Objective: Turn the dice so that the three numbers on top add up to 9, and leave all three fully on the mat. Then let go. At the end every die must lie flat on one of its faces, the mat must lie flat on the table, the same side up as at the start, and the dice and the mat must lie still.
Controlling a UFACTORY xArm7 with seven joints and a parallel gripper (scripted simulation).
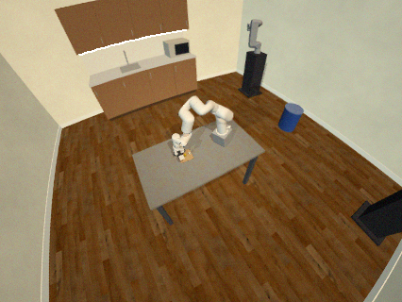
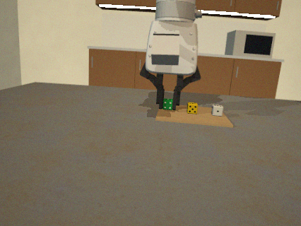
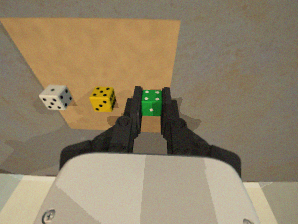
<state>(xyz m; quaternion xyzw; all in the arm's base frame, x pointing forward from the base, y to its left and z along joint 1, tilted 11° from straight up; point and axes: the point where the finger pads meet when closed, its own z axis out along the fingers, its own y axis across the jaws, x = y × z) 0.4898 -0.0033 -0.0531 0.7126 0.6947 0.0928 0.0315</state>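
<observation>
Now: hand 1 cm above the green die. Also, from my hand: tan mat: 5 cm behind, 3 cm below; white die: 10 cm behind, 2 cm below; yellow die: 5 cm behind, 2 cm below.
</observation>
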